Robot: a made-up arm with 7 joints. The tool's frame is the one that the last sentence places. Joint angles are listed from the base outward.
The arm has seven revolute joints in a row. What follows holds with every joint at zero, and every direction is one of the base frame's.
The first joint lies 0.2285 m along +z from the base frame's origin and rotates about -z.
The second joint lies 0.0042 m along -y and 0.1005 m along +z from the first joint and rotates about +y.
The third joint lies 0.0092 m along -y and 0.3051 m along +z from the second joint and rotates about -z.
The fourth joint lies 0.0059 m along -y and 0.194 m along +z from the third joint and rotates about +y.
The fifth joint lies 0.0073 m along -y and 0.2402 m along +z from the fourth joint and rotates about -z.
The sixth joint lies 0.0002 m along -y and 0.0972 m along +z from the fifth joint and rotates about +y.
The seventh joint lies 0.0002 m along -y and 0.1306 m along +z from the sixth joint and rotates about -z.
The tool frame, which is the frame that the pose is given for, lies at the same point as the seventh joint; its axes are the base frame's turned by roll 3.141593, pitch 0 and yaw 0 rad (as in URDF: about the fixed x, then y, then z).
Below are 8 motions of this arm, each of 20 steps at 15 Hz.
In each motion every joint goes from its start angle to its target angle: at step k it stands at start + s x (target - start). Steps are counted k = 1, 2, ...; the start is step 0. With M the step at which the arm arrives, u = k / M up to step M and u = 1 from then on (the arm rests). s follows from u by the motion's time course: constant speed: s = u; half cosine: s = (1 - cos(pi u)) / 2; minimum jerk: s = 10 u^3 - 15 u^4 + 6 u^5.
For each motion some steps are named. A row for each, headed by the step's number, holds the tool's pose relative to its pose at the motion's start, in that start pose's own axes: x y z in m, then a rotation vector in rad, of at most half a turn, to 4 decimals.
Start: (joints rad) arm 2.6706 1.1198 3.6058 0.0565 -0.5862 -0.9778 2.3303
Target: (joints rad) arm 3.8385 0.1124 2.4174 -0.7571 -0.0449 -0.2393 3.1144
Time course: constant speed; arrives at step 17
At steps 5, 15, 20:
5: -0.2527 0.0783 0.2232 -0.0744 0.3939 -0.0271
15: -0.2876 0.0226 0.6660 0.0073 1.0547 0.4954
20: -0.2381 -0.0264 0.7045 0.0683 1.1468 0.6905

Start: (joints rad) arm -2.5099 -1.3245 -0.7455 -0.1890 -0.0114 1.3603 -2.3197
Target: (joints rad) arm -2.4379 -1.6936 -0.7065 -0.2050 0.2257 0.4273 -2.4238
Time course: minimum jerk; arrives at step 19
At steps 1, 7, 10, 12, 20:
1: 0.0004 0.0000 0.0002 -0.0013 -0.0009 0.0003
7: 0.0843 0.0057 0.0547 -0.2475 -0.1923 0.0683
10: 0.1712 0.0264 0.1298 -0.4926 -0.4288 0.1471
12: 0.2232 0.0495 0.1869 -0.6399 -0.5989 0.2009
20: 0.2869 0.0959 0.2760 -0.8298 -0.8594 0.2800

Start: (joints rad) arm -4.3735 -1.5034 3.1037 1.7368 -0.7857 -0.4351 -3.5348
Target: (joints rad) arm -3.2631 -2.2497 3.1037 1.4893 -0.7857 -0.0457 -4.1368
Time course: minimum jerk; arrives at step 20
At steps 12, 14, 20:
12: -0.0369 -0.3539 -0.1849 -0.5988 0.3485 -1.1009
14: -0.0941 -0.4089 -0.1952 -0.7241 0.4441 -1.3555
20: -0.1653 -0.4442 -0.1963 -0.8537 0.5574 -1.6212

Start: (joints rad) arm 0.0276 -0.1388 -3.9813 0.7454 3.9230 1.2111 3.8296
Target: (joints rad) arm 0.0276 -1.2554 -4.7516 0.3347 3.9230 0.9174 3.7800
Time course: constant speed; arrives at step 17
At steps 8, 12, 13, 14, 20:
8: 0.2003 -0.0800 0.2930 0.2192 -0.5594 -0.2160
12: 0.2537 -0.1067 0.4919 0.3481 -0.8673 -0.2656
13: 0.2598 -0.1118 0.5463 0.3818 -0.9464 -0.2712
14: 0.2625 -0.1162 0.6022 0.4159 -1.0262 -0.2741
20: 0.2484 -0.1247 0.7763 0.5210 -1.2686 -0.2648

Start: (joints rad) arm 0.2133 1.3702 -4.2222 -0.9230 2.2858 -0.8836 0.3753
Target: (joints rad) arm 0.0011 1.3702 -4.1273 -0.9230 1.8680 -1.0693 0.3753
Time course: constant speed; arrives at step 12
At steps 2, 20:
2: 0.0250 0.0072 0.0078 0.0533 -0.0108 -0.0148
20: 0.1440 0.0504 0.0623 0.3356 -0.0491 -0.0473

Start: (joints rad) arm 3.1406 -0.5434 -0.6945 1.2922 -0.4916 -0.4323 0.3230
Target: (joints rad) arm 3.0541 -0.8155 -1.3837 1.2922 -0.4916 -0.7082 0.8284
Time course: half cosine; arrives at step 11
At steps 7, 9, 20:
7: -0.1137 -0.2600 0.1546 -0.3829 0.2755 0.0558
9: -0.1485 -0.3210 0.2261 -0.4776 0.3676 0.0635
20: -0.1609 -0.3411 0.2552 -0.5106 0.4023 0.0652

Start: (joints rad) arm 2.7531 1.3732 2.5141 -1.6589 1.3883 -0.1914 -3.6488
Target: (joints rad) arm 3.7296 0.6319 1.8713 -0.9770 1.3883 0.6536 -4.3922
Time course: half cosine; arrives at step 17
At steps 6, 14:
6: -0.1076 0.1507 0.2245 0.1577 0.6214 -0.2977
14: -0.0491 0.1325 0.9203 0.3387 1.8576 -0.1198

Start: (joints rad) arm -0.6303 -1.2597 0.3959 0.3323 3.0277 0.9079 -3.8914
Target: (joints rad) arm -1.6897 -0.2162 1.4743 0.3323 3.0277 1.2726 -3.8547
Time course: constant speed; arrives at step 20
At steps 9, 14, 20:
9: 0.0994 0.3238 0.4222 0.2542 -0.3550 0.2802
14: 0.1738 0.3319 0.6819 0.3275 -0.5706 0.2428
20: 0.2859 0.1907 0.9137 0.3360 -0.7444 0.0363

